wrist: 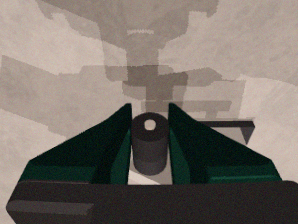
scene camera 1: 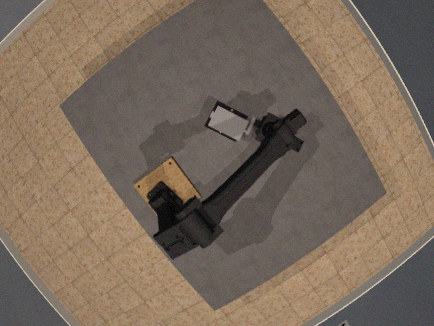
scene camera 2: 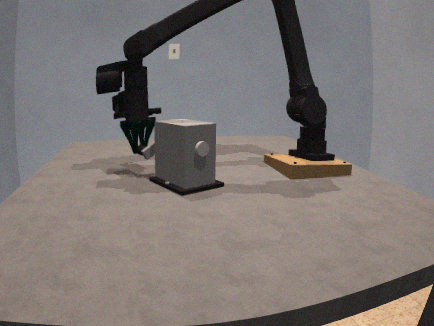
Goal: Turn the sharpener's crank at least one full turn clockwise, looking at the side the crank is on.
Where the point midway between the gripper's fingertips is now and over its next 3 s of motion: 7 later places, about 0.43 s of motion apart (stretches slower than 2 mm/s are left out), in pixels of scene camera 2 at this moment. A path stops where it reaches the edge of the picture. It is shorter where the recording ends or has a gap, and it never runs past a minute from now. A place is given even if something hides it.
The gripper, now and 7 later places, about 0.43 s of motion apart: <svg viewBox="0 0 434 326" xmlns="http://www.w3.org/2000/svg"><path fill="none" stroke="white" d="M139 153L143 157L147 161L154 162L160 161L164 157L168 152L171 147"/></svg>
